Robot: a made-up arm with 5 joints.
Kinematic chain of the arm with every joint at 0, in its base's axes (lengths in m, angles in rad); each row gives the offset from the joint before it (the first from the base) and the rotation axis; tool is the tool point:
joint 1: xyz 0 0 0.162 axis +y
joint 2: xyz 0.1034 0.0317 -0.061 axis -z
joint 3: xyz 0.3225 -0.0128 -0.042 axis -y
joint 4: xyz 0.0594 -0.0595 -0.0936 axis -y
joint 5: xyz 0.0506 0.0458 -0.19 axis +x
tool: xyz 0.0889 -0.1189 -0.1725
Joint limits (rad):
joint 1: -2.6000..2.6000
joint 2: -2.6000..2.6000
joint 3: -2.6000..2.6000
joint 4: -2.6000..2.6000
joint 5: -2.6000..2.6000
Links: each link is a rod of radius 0.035 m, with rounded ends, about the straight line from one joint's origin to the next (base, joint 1, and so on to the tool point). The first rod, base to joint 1, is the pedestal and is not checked.
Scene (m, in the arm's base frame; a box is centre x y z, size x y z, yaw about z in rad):
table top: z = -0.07
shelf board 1: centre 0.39 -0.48 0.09 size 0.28 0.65 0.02 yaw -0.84
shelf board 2: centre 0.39 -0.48 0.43 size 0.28 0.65 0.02 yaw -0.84
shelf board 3: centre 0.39 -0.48 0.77 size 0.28 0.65 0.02 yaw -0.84
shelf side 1: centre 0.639 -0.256 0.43 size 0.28 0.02 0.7 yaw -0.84
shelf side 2: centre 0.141 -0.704 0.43 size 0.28 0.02 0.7 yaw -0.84
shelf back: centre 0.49 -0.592 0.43 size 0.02 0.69 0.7 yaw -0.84
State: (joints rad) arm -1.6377 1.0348 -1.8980 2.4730 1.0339
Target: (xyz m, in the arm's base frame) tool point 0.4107 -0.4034 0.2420
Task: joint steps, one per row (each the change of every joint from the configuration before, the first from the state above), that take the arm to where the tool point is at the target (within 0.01 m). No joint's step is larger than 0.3 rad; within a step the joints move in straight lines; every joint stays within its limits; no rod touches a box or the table.
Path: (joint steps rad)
1: -0.2075 0.1635 -0.2547 -0.0584 0.1936
2: -0.2076 0.1636 -0.2547 -0.0584 0.1936
3: 0.1093 0.2700 -0.0481 -0.1514 0.2279
4: 0.1093 0.2700 -0.0482 -0.1514 0.2279
5: 0.1093 0.2701 -0.0481 -0.1513 0.2279
6: 0.1092 0.2700 -0.0482 -0.1514 0.2279
7: 0.0399 -0.1681 0.0753 0.1891 -0.2572
8: 0.0398 -0.1681 0.0753 0.1891 -0.2572
9: 0.0399 -0.1681 0.0753 0.1890 -0.2573
10: 0.0398 -0.1680 0.0753 0.1891 -0.2572

